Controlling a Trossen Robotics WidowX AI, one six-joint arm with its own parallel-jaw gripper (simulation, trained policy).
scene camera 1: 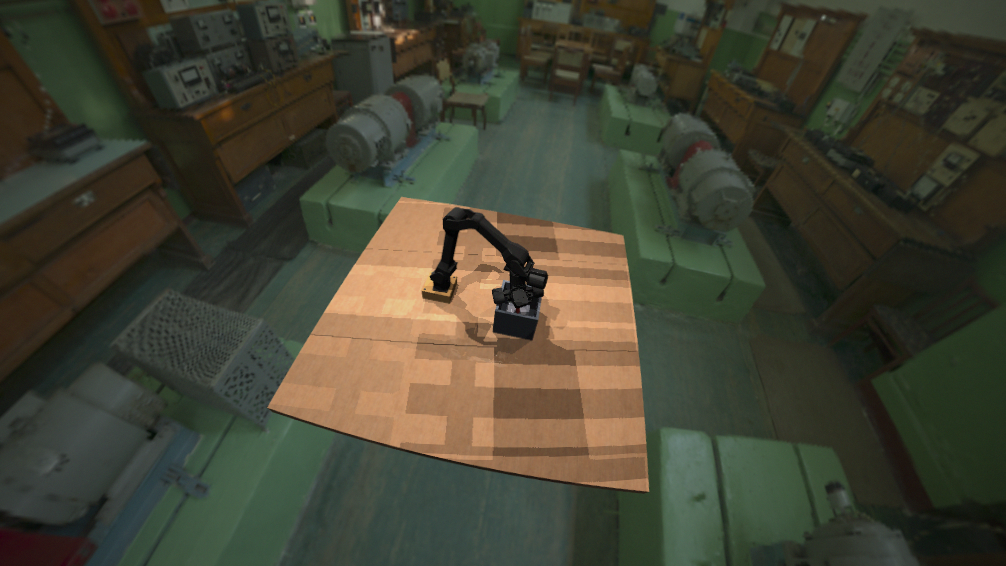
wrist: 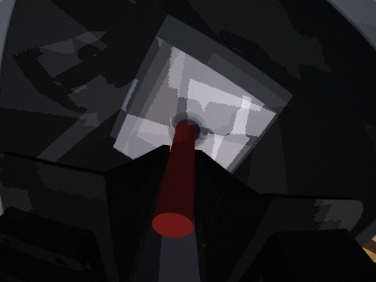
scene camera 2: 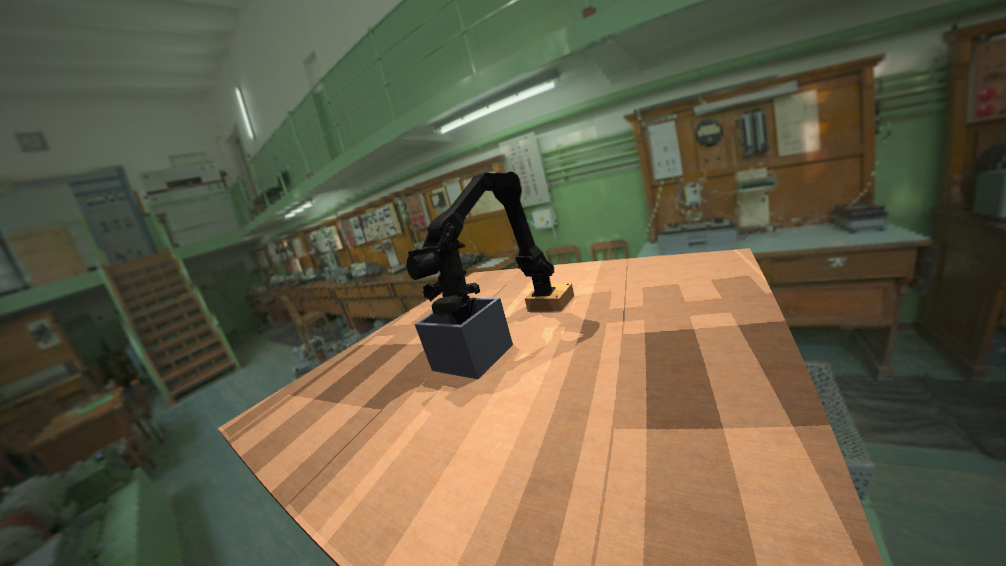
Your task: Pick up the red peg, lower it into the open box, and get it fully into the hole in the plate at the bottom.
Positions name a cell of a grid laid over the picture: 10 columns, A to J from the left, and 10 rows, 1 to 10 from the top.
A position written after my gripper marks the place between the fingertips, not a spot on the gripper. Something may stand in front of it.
Note:
In view: my gripper (scene camera 2: E6), a red peg (wrist: E8), a dark box (scene camera 2: E7) and a plate (wrist: E4).
The dark box is seen too in scene camera 1 (scene camera 1: F6) and in the wrist view (wrist: C3). My gripper shows as well in scene camera 1 (scene camera 1: F6) and in the wrist view (wrist: E6). Scene camera 2 does not show the red peg, which is hidden by the dark box. Scene camera 2 does not show the plate, which is hidden by the dark box.

